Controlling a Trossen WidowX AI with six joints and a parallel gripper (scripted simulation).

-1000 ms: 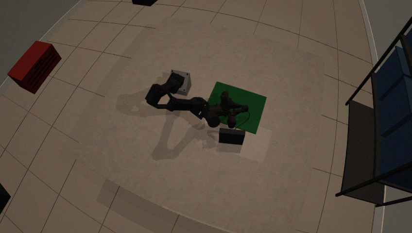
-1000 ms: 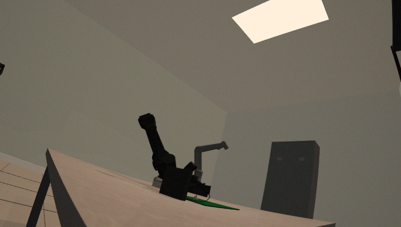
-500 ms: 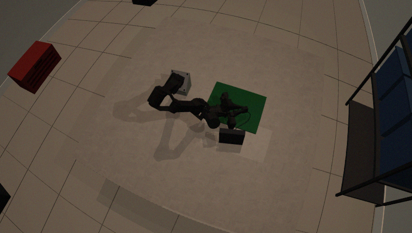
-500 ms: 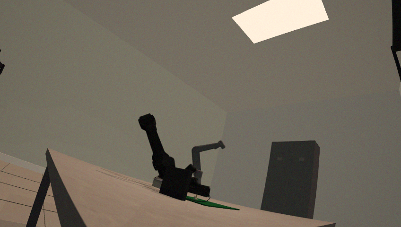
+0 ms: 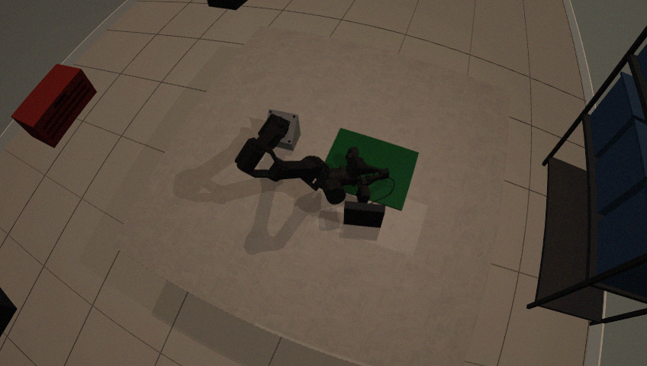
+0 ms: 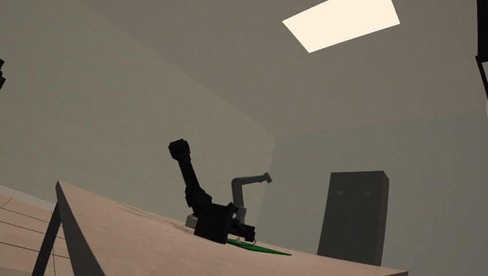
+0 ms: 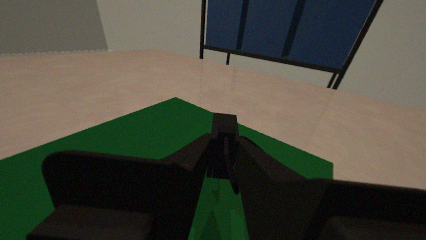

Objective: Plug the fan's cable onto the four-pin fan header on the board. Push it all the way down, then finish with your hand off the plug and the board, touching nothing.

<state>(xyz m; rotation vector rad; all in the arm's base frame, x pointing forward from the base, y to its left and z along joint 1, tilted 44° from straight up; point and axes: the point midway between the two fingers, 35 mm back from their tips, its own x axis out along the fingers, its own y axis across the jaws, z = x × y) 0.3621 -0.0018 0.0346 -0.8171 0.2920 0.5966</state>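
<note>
The green board lies 60 mm behind my gripper tip, 30 mm to the left of it and 60 mm below it. Also, from my gripper tip: black fan 160 mm to the right, 10 mm above; black fan cable plug 10 mm below.
</note>
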